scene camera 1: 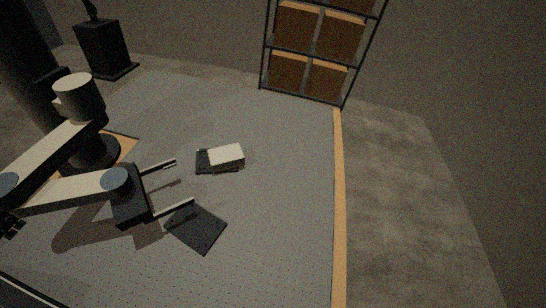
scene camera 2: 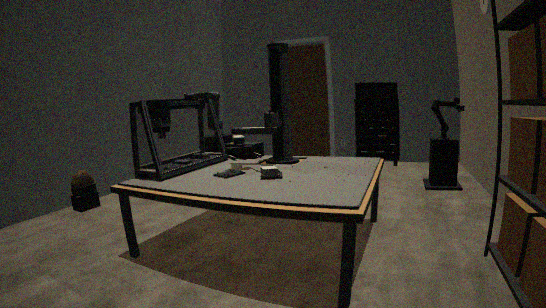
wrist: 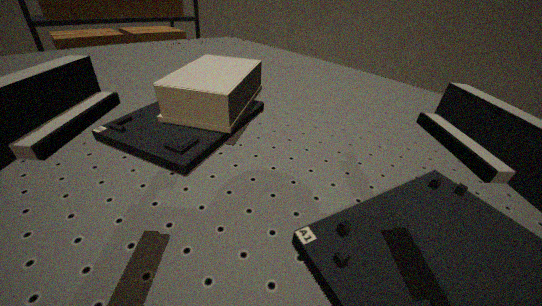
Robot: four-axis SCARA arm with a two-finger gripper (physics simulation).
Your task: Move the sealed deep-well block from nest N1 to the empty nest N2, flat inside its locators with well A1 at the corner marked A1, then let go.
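Frame: origin at the arm's base, x back, y up, z left, level; millimetres.
Seen in the pictures: gripper, fingertip midpoint: (scene camera 1: pixel 184 178) (scene camera 2: pixel 247 157) (wrist: pixel 274 89); arm's base at its link origin: (scene camera 1: pixel 91 157) (scene camera 2: pixel 282 162).
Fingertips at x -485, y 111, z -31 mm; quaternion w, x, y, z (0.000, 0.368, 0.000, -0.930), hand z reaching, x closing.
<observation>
Offsets run from my fingertips to a thing's top centre. "spot": to the spot under its first point. Level surfaces: height alone.
The sealed block @[dx -75, dy -37, dz +172 mm] (scene camera 1: pixel 226 156) (scene camera 2: pixel 270 171) (wrist: pixel 205 90), a pale box, stands on dark nest N1 @[dx -36, dy -80, dz +170 mm] (scene camera 1: pixel 201 165) (wrist: pixel 145 137). In the wrist view it covers the far part of N1; the pale label and two near locators lie uncovered in front of it. Nest N2 @[dx -67, dy -76, dz -101 mm] (scene camera 1: pixel 202 232) (scene camera 2: pixel 229 173) (wrist: pixel 480 235) is a dark plate with small locators and no block, its A1 label at its left corner in the wrist view. My gripper (scene camera 1: pixel 185 181) (wrist: pixel 274 89) is open and empty, fingers wide apart. It hangs above the board, short of N1, with one fingertip near N2's edge in scene camera 1.
A dark gantry frame @[spot: dx -363, dy -47, dz -512 mm] (scene camera 2: pixel 150 172) stands on the table @[dy -111 mm] (scene camera 2: pixel 240 204) at the left in scene camera 2. My arm's column (scene camera 2: pixel 278 100) rises behind the nests. A shelf rack (scene camera 1: pixel 301 94) with brown boxes stands beyond the table. A small arm on a pedestal (scene camera 1: pixel 105 50) (scene camera 2: pixel 443 162) stands off the table.
</observation>
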